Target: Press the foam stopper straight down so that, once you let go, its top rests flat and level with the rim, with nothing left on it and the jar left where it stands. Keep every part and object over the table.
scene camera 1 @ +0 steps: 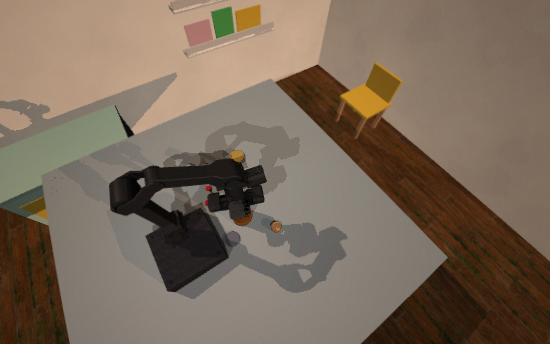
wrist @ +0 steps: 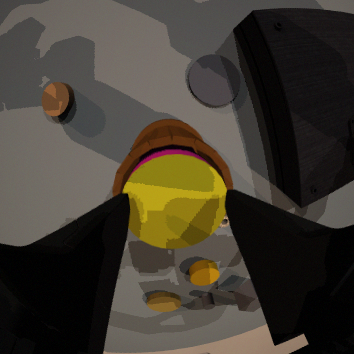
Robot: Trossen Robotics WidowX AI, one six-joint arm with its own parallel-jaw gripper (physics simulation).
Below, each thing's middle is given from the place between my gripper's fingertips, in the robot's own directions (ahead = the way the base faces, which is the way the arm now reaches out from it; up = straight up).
I see my gripper 70 mm above the brown jar (wrist: 176,183), 10 mm to the right of it and 10 mm short of it. From my hand the other things lie so: dark round piece (wrist: 213,79) (120 mm below, 80 mm behind, 50 mm to the right).
